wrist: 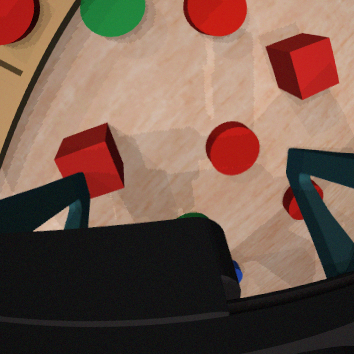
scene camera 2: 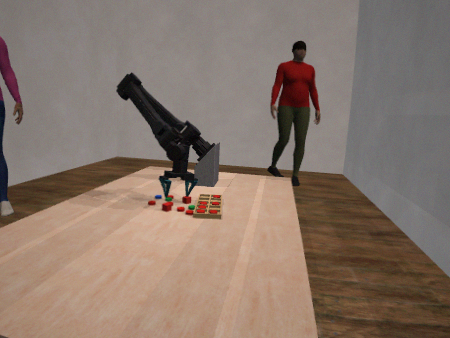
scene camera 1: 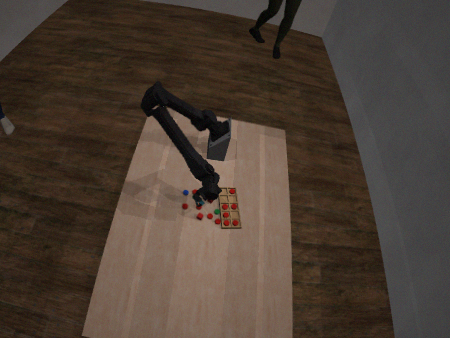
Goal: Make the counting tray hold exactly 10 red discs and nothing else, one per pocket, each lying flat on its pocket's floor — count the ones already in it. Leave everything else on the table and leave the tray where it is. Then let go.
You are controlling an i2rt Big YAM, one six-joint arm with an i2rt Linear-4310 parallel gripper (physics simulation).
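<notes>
The tan counting tray (scene camera 1: 231, 228) (scene camera 2: 207, 216) (wrist: 12, 105) has two columns of pockets. Several hold red discs; both second-row pockets from the arm's end look bare. My gripper (scene camera 1: 200, 200) (scene camera 2: 177, 196) (wrist: 188, 172) is open and empty, low over the loose pieces beside the tray. In the wrist view one loose red disc (wrist: 232, 148) lies flat, slightly beyond the fingertip line and nearer the right finger. Another red disc (wrist: 292, 206) is partly hidden by the right finger. A third red disc (wrist: 215, 15) lies farther off. The left fingertip overlaps a red cube (wrist: 100, 170) (scene camera 2: 186, 200) in view.
A second red cube (wrist: 312, 65) (scene camera 2: 166, 206) (scene camera 1: 200, 216) stands farther from the arm. A green disc (wrist: 112, 15) (scene camera 2: 191, 207) (scene camera 1: 217, 212) lies close to the tray. Another green disc (wrist: 194, 216) and a blue disc (wrist: 238, 274) (scene camera 1: 186, 192) (scene camera 2: 158, 197) are partly hidden in the wrist view.
</notes>
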